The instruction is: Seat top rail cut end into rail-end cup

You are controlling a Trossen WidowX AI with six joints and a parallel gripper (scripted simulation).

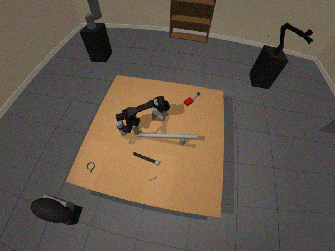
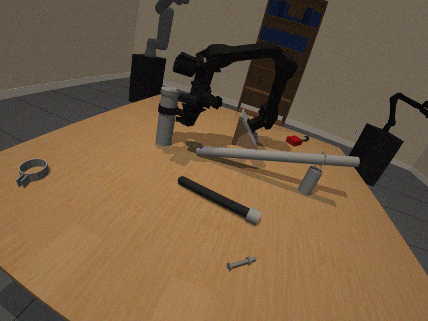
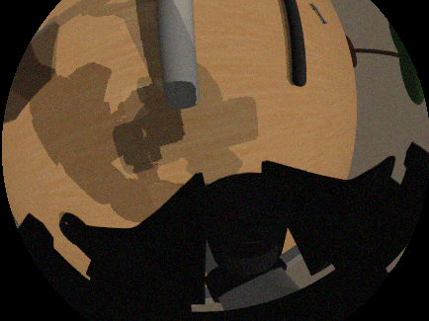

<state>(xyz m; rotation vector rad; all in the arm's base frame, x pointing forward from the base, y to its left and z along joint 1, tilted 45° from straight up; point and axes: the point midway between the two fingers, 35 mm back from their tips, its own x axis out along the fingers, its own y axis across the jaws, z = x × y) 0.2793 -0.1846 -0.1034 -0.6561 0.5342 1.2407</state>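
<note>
The black rail-end cup lies 10 mm behind my gripper tip, 30 mm to the right of it and 30 mm above it. Also, from my gripper tip: short grey post 460 mm to the left; bolt 360 mm ahead, 260 mm to the left, 90 mm below; red-headed tool 530 mm behind, 520 mm to the left, 90 mm below.
</note>
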